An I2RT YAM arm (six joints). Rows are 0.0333 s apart.
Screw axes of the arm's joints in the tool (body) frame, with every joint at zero. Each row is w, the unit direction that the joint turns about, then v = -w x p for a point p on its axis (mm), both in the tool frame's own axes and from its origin. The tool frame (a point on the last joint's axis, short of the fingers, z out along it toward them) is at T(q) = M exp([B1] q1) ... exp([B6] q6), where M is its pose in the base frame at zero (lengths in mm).
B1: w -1 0 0 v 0 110.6 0
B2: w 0 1 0 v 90.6 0 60
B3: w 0 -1 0 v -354.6 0 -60
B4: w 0 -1 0 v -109.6 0 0
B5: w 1 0 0 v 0 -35.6 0
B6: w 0 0 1 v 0 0 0
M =
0 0 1 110.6
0 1 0 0
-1 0 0 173.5
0 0 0 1
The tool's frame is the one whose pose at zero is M.
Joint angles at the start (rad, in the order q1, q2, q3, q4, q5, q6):
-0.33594, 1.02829, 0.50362, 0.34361, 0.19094, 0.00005
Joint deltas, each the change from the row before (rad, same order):
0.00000, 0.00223, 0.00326, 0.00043, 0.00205, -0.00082
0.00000, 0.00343, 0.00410, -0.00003, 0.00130, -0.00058
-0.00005, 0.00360, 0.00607, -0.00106, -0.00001, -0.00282
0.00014, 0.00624, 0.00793, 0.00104, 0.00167, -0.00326
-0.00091, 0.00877, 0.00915, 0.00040, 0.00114, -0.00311
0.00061, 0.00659, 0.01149, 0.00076, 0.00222, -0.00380
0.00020, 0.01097, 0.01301, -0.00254, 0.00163, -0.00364
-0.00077, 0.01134, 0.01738, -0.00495, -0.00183, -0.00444
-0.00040, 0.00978, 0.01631, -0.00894, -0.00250, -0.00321
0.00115, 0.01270, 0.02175, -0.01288, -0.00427, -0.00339
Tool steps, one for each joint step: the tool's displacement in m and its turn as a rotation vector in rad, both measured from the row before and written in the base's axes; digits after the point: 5 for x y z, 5 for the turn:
0.00054, -0.00026, 0.00071, -0.00152, -0.00085, -0.00187
0.00077, -0.00032, 0.00070, -0.00092, -0.00024, -0.00118
0.00096, -0.00035, 0.00123, -0.00285, 0.00008, 0.00045
0.00148, -0.00054, 0.00154, -0.00394, -0.00085, -0.00094
0.00183, -0.00091, 0.00133, -0.00308, 0.00089, -0.00150
0.00186, -0.00058, 0.00266, -0.00544, -0.00330, -0.00094
0.00250, -0.00088, 0.00185, -0.00317, 0.00241, -0.00081
0.00285, -0.00113, 0.00301, -0.00383, 0.00112, 0.00176
0.00253, -0.00090, 0.00253, -0.00153, 0.00376, 0.00259
0.00347, -0.00075, 0.00332, -0.00092, 0.00507, 0.00593

